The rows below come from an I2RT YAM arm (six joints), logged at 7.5 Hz.
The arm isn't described. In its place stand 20 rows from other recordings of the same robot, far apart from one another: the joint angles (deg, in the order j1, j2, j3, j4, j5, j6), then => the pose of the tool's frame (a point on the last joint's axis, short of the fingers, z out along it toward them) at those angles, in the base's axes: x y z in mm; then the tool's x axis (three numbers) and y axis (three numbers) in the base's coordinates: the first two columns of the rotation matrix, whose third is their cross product.
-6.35 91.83 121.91 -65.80 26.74 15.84 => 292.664, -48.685, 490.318, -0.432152, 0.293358, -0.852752, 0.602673, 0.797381, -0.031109
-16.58 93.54 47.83 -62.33 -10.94 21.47 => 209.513, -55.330, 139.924, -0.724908, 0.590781, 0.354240, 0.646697, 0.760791, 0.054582
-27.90 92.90 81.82 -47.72 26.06 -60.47 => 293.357, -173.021, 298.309, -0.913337, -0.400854, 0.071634, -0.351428, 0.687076, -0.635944
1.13 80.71 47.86 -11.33 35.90 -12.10 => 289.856, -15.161, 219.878, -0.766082, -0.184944, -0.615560, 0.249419, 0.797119, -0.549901
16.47 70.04 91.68 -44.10 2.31 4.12 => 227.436, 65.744, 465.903, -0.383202, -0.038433, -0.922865, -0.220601, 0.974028, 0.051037
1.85 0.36 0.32 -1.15 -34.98 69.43 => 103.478, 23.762, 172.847, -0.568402, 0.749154, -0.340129, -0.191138, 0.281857, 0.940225
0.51 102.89 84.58 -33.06 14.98 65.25 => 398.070, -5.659, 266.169, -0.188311, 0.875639, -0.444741, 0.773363, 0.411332, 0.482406
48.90 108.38 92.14 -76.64 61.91 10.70 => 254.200, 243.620, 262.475, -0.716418, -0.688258, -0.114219, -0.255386, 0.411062, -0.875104
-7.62 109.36 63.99 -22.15 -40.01 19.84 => 360.902, -25.191, 136.797, -0.909718, 0.383975, -0.158042, 0.177177, 0.703185, 0.688577
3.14 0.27 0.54 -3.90 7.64 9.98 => 109.874, 1.288, 168.980, -0.048710, 0.169352, -0.984351, 0.087966, 0.982419, 0.164667
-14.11 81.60 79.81 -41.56 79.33 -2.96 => 269.610, -103.844, 371.665, -0.702973, 0.166847, -0.691369, 0.702815, 0.013992, -0.711235
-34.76 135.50 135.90 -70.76 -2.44 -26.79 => 403.175, -277.952, 257.057, -0.942144, 0.105704, -0.318105, 0.149242, 0.982008, -0.115699
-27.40 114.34 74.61 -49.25 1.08 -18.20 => 317.112, -165.131, 134.007, -0.987070, 0.159909, -0.011025, 0.160130, 0.986817, -0.023463
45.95 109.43 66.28 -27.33 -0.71 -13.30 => 252.919, 262.084, 135.385, -0.471754, -0.818508, -0.327861, -0.852961, 0.517848, -0.065502
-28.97 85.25 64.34 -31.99 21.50 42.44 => 267.546, -163.033, 259.764, -0.080329, 0.762133, -0.642418, 0.946186, 0.261006, 0.191331
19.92 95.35 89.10 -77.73 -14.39 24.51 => 284.741, 112.598, 301.438, -0.997807, 0.065814, 0.007106, 0.065304, 0.961095, 0.268387
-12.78 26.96 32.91 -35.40 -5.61 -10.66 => 115.300, -22.584, 264.462, -0.496576, -0.076134, -0.864648, 0.046071, 0.992430, -0.113844
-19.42 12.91 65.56 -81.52 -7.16 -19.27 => -36.864, 17.701, 350.863, -0.504743, -0.169254, -0.846515, 0.063966, 0.970563, -0.232197
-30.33 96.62 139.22 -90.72 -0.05 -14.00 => 227.305, -132.950, 504.139, -0.745595, 0.155930, -0.647900, 0.334023, 0.928735, -0.160870
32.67 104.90 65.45 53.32 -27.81 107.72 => 342.569, 239.403, 284.569, -0.879410, 0.436960, 0.188958, 0.069148, -0.275465, 0.958821
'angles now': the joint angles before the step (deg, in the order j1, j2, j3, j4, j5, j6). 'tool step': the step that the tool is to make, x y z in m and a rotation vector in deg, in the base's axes. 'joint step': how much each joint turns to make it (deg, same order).
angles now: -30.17 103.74 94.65 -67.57 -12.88 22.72
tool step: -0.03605 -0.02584 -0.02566 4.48 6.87 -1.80
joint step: -6.84 0.00 -5.24 -4.13 -0.69 -5.12
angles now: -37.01 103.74 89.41 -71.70 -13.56 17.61
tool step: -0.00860 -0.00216 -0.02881 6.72 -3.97 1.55
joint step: -1.97 0.02 -6.83 4.86 -7.91 -3.26
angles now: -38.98 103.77 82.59 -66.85 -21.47 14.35
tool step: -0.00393 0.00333 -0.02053 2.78 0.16 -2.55
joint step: -0.18 0.02 -4.81 3.96 -1.99 2.63
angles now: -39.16 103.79 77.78 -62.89 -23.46 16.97
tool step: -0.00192 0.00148 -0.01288 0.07 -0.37 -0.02
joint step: -0.04 0.06 -2.95 3.25 -0.29 -0.02
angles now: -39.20 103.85 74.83 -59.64 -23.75 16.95
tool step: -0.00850 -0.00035 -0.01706 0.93 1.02 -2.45
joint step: -1.01 0.02 -4.03 3.31 -0.04 1.58
